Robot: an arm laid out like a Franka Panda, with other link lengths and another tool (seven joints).
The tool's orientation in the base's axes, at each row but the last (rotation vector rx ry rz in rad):
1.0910 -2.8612 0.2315
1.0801 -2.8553 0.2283
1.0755 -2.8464 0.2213
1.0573 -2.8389 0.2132
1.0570 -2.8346 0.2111
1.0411 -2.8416 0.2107
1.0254 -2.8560 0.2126
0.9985 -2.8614 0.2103
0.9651 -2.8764 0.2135
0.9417 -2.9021 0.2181
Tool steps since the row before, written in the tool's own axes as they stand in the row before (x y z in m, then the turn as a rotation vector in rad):
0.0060 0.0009 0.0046 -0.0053 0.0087 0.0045
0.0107 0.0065 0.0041 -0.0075 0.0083 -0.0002
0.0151 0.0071 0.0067 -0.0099 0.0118 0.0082
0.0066 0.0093 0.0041 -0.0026 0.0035 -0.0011
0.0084 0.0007 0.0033 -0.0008 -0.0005 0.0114
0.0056 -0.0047 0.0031 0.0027 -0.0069 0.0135
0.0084 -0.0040 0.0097 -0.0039 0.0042 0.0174
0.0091 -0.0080 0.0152 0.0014 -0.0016 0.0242
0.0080 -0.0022 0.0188 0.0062 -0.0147 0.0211
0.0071 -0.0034 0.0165 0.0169 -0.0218 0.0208
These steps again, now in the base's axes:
-0.0051 -0.0040 -0.0039 -0.0019 0.0091 -0.0061
-0.0124 -0.0028 -0.0034 0.0001 0.0111 -0.0017
-0.0162 -0.0057 -0.0053 -0.0007 0.0138 -0.0106
-0.0113 0.0020 -0.0039 -0.0003 0.0045 0.0004
-0.0070 -0.0054 -0.0021 0.0003 -0.0018 -0.0113
-0.0014 -0.0076 -0.0018 0.0017 -0.0092 -0.0123
-0.0044 -0.0099 -0.0080 -0.0005 0.0028 -0.0181
-0.0029 -0.0142 -0.0129 -0.0014 -0.0061 -0.0235
-0.0060 -0.0096 -0.0172 0.0029 -0.0187 -0.0184
-0.0043 -0.0095 -0.0150 -0.0015 -0.0305 -0.0161

